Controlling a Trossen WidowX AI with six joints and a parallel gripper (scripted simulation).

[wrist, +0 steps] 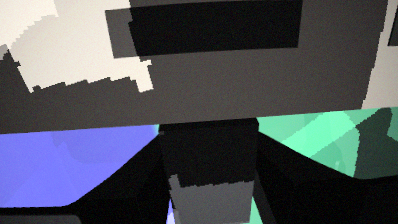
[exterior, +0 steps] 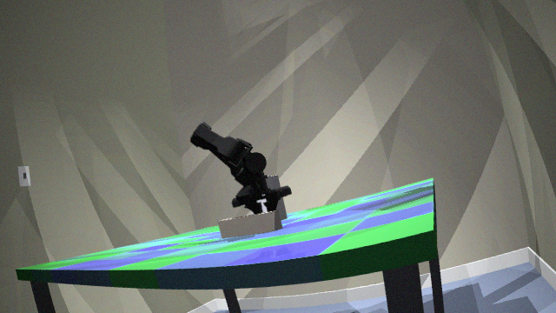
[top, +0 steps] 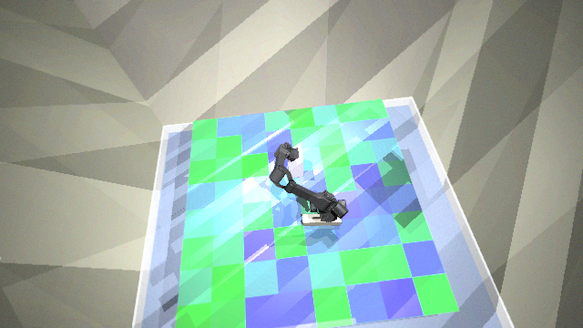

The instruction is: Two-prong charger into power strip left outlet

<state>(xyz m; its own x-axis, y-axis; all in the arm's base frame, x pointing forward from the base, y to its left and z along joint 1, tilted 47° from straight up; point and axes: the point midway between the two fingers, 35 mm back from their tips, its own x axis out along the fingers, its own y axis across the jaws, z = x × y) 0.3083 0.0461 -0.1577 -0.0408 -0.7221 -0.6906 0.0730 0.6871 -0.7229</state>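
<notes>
Right now the two-prong charger is 20 mm ahead of my gripper tip and 10 mm above it.
</notes>
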